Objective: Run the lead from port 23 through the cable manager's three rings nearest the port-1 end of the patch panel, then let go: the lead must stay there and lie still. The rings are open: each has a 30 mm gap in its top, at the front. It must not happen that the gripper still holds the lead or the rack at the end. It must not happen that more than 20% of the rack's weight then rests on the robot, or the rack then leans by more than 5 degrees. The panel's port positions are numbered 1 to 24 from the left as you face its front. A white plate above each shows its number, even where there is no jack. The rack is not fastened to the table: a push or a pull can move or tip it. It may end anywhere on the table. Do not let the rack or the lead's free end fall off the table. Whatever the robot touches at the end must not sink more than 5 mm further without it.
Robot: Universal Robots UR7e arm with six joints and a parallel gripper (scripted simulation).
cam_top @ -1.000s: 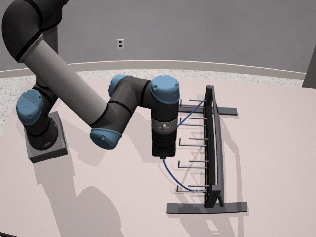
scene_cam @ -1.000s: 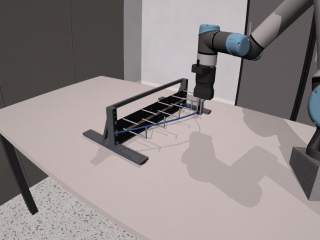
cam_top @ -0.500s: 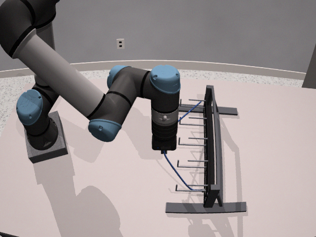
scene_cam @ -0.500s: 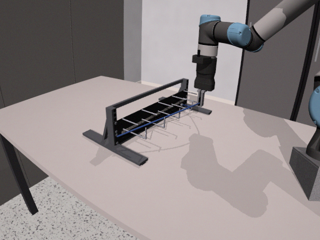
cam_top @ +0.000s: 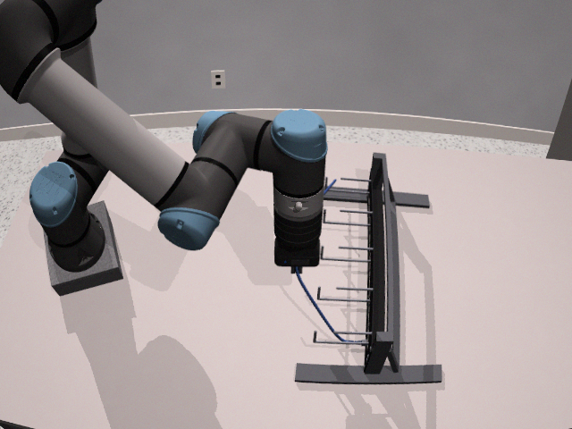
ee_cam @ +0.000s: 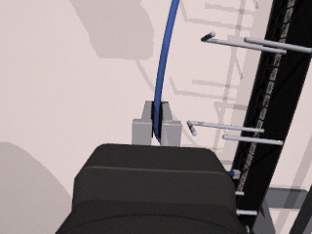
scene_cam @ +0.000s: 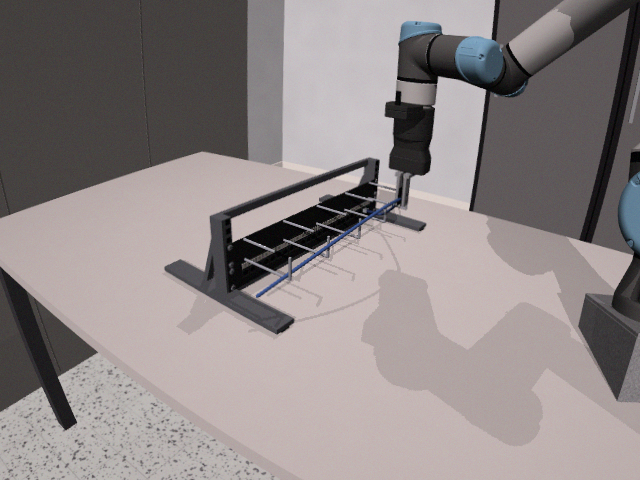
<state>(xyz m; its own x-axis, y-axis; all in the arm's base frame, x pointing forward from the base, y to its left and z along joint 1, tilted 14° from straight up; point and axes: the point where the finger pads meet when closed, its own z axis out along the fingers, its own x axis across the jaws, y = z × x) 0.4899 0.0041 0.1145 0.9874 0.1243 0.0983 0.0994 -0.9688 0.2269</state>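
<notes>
The rack is 16 cm ahead of my hand, 8 cm to the left of it and 6 cm below it.
</notes>
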